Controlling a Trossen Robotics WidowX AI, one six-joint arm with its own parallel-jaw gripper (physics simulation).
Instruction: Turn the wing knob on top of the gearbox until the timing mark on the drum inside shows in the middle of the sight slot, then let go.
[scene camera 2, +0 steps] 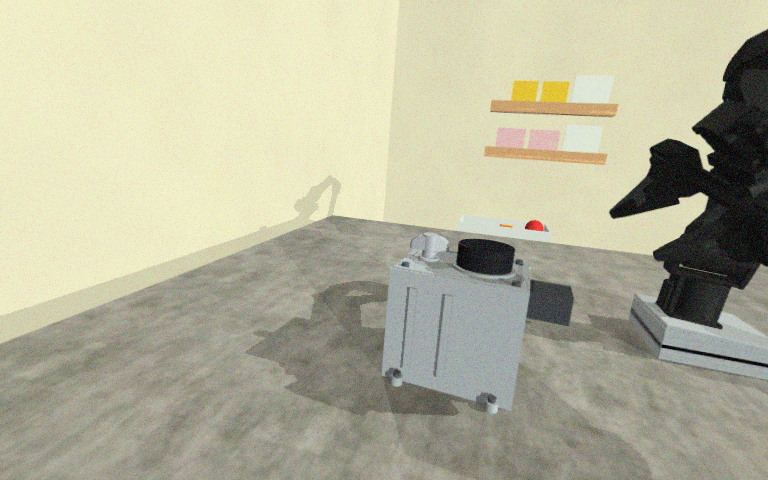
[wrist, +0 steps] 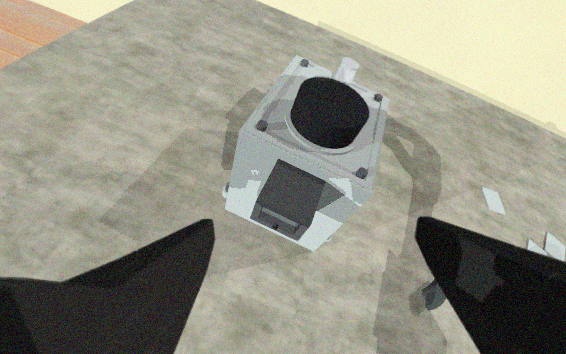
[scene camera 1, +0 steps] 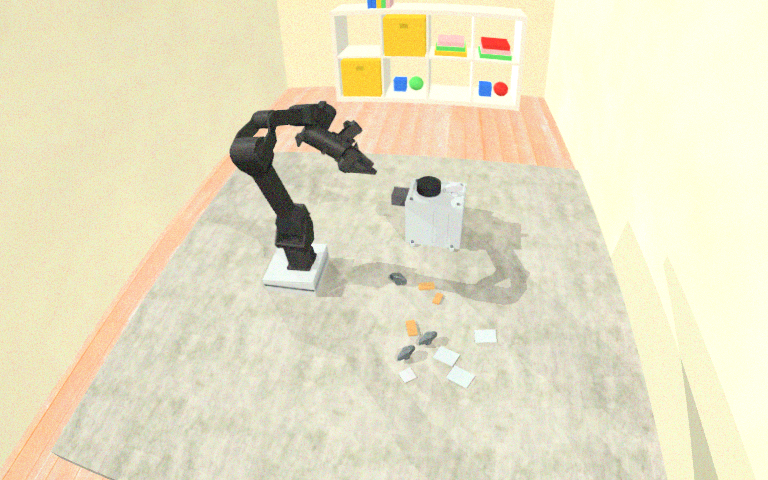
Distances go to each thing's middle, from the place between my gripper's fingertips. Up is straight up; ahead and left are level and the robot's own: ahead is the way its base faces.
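From my hand, the wing knob (scene camera 2: 429, 243) is 60 mm below, 210 mm ahead and 10 mm to the left. The gearbox (scene camera 2: 456, 325), again from my hand, is 110 mm below, 140 mm ahead and 10 mm to the left.
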